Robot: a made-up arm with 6 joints. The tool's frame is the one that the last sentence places.
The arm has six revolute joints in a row. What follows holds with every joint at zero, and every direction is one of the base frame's. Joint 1 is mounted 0.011 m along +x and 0.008 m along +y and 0.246 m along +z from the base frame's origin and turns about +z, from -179.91 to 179.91 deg. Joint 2 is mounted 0.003 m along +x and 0.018 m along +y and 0.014 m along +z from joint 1 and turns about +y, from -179.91 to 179.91 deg. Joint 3 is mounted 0.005 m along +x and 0.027 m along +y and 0.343 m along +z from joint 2 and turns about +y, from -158.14 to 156.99 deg. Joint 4 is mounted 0.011 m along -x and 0.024 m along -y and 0.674 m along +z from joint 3 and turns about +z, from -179.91 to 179.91 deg. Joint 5 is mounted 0.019 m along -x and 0.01 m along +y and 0.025 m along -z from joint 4 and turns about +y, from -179.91 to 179.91 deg. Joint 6 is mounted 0.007 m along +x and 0.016 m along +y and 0.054 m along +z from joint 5 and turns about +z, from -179.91 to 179.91 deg. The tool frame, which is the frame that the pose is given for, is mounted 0.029 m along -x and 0.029 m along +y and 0.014 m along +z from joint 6; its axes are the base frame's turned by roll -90, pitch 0 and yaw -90 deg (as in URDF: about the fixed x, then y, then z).
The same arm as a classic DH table. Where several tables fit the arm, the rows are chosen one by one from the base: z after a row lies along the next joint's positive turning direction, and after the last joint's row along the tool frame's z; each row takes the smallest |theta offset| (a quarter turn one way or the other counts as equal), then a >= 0, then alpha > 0; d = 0 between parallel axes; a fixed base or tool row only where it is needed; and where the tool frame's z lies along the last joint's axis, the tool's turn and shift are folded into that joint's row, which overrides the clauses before.
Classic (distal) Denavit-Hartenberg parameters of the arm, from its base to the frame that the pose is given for. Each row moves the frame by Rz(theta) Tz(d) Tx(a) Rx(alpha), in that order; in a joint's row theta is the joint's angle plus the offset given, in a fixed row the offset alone. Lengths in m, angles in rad.
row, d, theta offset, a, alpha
base (fixed), 0, 0.6288, 0.0136, 0
joint 1, 0.26, -0.6288, 0.003, -1.5708
joint 2, 0, -1.5562, 0.343, 0
joint 3, 0.021, 1.5562, -0.011, 1.5708
joint 4, 0.649, 0, -0.019, -1.5708
joint 5, 0.026, 0, 0.007, 1.5708
joint 6, 0.068, 1.5708, 0.029, 1.5708
tool (fixed), -0.029, 3.1416, 0, 0
Joint limits (rad, base to tool): -3.14..3.14 -3.14..3.14 -2.7601..2.74 -3.14..3.14 -3.14..3.14 -3.14..3.14

